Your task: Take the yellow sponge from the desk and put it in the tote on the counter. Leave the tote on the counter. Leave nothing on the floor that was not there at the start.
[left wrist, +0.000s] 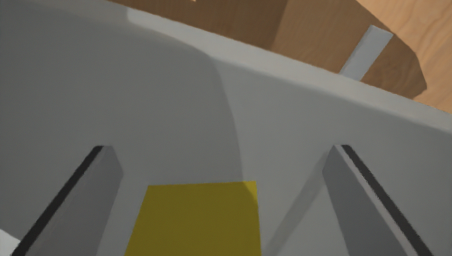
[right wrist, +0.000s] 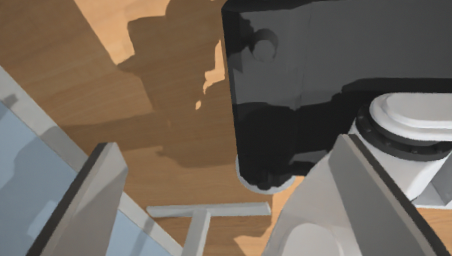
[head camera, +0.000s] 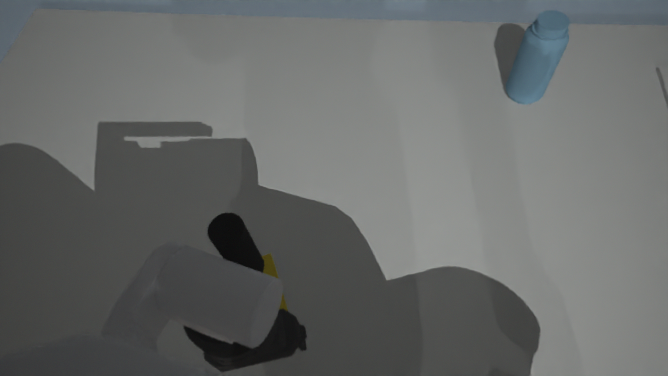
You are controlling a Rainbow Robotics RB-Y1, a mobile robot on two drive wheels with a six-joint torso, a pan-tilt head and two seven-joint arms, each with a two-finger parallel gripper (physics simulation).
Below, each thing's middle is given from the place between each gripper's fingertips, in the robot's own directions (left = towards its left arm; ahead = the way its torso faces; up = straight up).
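My left hand: 280 mm left of the blue bottle (head camera: 544, 42), 600 mm short of it, 80 mm below it.
My right gripper: 160 mm right of the blue bottle, 710 mm short of it, 280 mm below it.
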